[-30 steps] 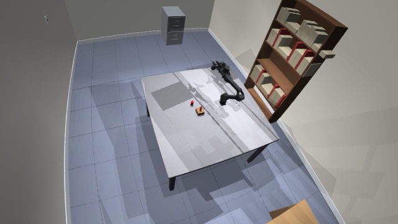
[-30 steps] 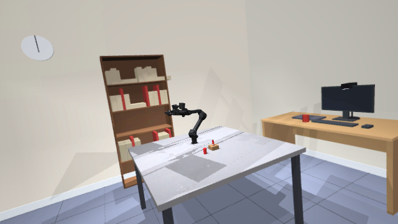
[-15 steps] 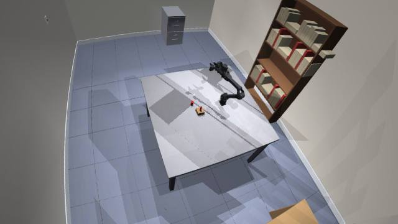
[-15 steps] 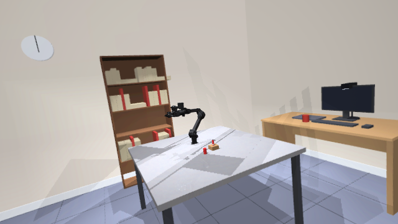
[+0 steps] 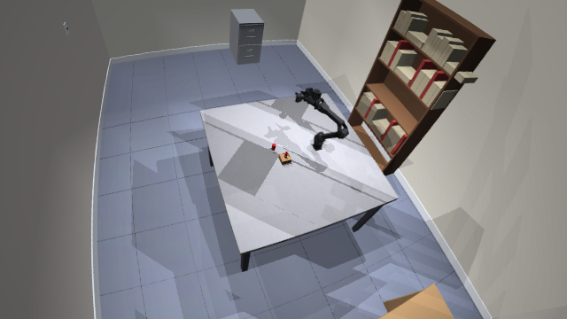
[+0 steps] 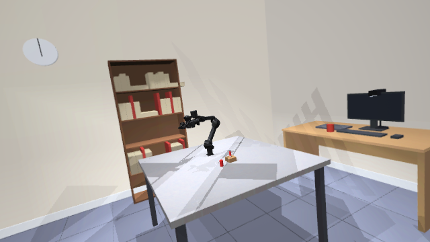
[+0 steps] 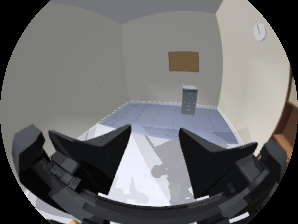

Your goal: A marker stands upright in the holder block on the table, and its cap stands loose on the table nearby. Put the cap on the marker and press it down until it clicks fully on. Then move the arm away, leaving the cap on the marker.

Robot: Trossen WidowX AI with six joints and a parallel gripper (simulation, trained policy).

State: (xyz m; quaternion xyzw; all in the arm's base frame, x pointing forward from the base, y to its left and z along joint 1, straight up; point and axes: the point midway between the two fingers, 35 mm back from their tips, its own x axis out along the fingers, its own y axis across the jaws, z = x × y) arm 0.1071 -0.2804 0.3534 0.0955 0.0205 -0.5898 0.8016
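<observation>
Now: the red cap 320 mm below my gripper tip, 250 mm ahead of it and 240 mm to the left of it. Also, from my gripper tip: wooden holder block: 370 mm to the left, 330 mm below, 200 mm ahead.
</observation>
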